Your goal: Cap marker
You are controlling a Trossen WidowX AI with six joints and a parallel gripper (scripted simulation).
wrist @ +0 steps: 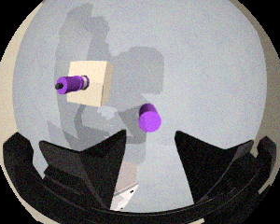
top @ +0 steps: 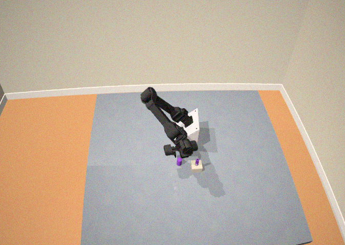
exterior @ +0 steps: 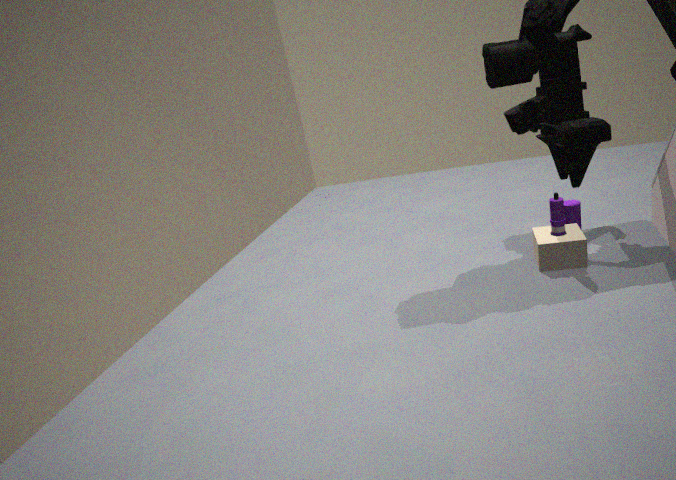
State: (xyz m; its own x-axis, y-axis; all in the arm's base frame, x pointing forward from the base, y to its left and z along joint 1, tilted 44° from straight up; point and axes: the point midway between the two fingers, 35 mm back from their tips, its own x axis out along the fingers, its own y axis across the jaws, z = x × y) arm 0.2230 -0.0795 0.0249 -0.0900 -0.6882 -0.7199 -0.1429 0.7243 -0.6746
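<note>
My gripper tip is 5 cm above the purple cap. Also, from my gripper tip: beige holder block: 10 cm to the left, 6 cm below, 4 cm ahead.
</note>
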